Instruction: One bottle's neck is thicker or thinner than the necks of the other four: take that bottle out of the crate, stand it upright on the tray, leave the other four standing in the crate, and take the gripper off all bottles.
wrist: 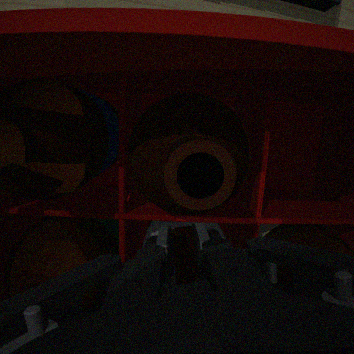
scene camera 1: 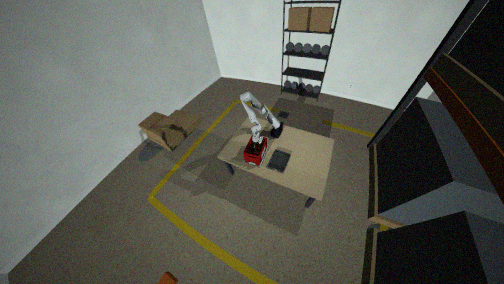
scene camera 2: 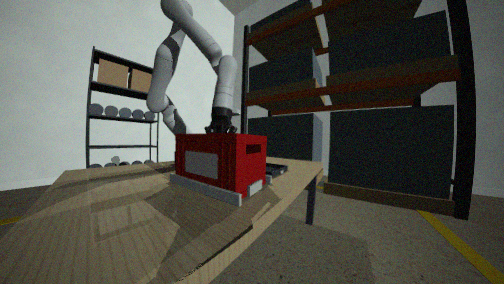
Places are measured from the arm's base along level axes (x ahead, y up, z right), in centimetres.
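Pixels of known places: gripper, between the fingertips: (wrist: 182, 240) (scene camera 1: 255, 148); arm's base, origin of its link: (scene camera 1: 277, 126).
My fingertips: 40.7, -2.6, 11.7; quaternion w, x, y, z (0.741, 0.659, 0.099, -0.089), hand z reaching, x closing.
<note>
Ahead of a thing's pixels: the offset from my fingertips to its middle, as dx, dy, dz. "*": to the spot under its first point. Level surfaces: height alone.
The red crate {+0.4, -2.0, -0.9} (scene camera 1: 253, 157) (scene camera 2: 251, 167) (wrist: 175, 21) stands on the table. My gripper (scene camera 1: 257, 142) (scene camera 2: 221, 131) (wrist: 182, 240) reaches down into it. In the wrist view its fingers are close together on a dark, narrow part of a bottle {+1.1, -2.2, +4.0} (wrist: 183, 257) in the near middle cell; much of that bottle is hidden. Another bottle {-0.4, -2.2, -5.0} (wrist: 171, 175) stands in the far middle cell, its round mouth showing. A bottle with a blue band {-9.4, -2.2, -4.5} (wrist: 109, 130) is at far left. Parts of bottles show at near left (wrist: 47, 265) and near right (wrist: 305, 237). The dark tray (scene camera 1: 279, 160) (scene camera 2: 276, 169) lies beside the crate.
Light strips {* +5.5, -9.4, +9.0} (scene camera 2: 205, 190) lie along the crate's base on the wooden table {dy -10.8} (scene camera 1: 307, 160) (scene camera 2: 75, 215). Red dividers {* +4.4, -1.4, -4.4} (wrist: 262, 175) separate the crate's cells. The far right cell shows no bottle. A shelf rack and large racking stand away from the table.
</note>
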